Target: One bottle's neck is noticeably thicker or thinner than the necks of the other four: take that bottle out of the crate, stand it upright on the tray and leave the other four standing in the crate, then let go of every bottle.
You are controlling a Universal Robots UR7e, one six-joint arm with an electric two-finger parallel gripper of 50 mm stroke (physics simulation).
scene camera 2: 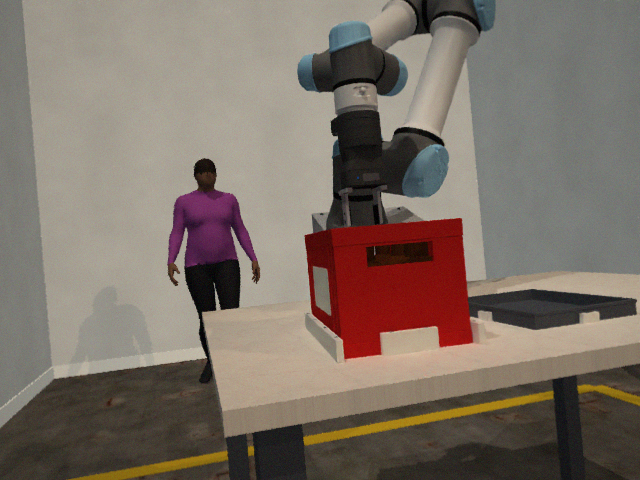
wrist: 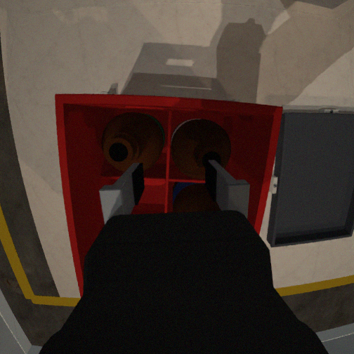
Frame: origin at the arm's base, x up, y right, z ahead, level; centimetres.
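Seen in the pictures: gripper, between the fingertips: [scene camera 2: 363,225].
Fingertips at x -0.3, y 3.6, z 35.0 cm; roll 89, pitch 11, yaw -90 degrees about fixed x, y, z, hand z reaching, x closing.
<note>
Offsets run from my fingertips to a thing's top centre. "pt": to the spot under its first point.
The red crate {dx -0.7, dy -0.1, dz +7.7 cm} [scene camera 2: 403,299] [wrist: 170,101] stands on the table. In the wrist view, one brown bottle [wrist: 144,131] stands in the far left compartment, its dark mouth towards the left. Another brown bottle [wrist: 192,137] stands in the far right compartment, its mouth beside the right finger, which partly covers it. A third brown bottle [wrist: 192,201] with some blue shows nearer, mostly hidden by the gripper. The other bottles are hidden, and I cannot compare neck widths. My gripper [scene camera 2: 364,222] [wrist: 174,174] is open and empty above the crate. The dark tray {pt dx -16.8, dy -23.3, dz +16.0 cm} [scene camera 2: 542,319] [wrist: 312,175] holds no bottle.
Pale blocks, such as the front one {pt dx -16.6, dy -1.4, dz +22.4 cm} [scene camera 2: 409,340], edge the crate's base. The tray lies right of the crate, with small holders at its edge. A person [scene camera 2: 210,227] in a purple top stands behind the table's left side. The crate's walls and dividers [wrist: 168,145] surround the bottles.
</note>
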